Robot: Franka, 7 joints.
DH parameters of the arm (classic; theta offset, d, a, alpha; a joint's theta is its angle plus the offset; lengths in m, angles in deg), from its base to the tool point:
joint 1: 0 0.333 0 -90
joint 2: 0 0 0 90
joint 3: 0 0.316 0.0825 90
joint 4: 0 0 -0.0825 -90
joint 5: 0 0.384 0 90
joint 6: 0 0 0.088 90
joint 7: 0 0.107 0 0
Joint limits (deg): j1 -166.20..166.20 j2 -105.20..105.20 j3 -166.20..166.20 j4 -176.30..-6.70 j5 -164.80..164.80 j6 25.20..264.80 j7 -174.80..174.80
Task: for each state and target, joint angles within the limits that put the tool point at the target. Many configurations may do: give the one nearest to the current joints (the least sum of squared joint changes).
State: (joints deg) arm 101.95 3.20 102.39 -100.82 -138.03 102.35 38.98
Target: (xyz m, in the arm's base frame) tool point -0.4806 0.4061 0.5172
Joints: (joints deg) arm 78.19 19.80 74.58 -111.02 -133.92 100.66 38.98
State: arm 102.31 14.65 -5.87 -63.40 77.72 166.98 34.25
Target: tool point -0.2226 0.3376 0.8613
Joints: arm 116.65 -24.87 13.10 -100.57 87.58 179.30 34.25
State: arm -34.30 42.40 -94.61 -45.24 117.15 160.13 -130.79
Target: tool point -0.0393 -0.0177 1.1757
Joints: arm -43.46 3.13 -124.30 -6.70 103.51 153.01 -130.79
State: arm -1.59 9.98 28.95 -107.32 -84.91 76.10 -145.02
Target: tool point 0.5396 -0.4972 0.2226
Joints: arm -38.22 51.71 4.45 -78.04 -95.55 94.98 -145.02
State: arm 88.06 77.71 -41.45 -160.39 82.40 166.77 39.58
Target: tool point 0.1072 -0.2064 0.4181
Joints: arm 65.98 99.53 -77.59 -176.30 107.56 188.22 39.58
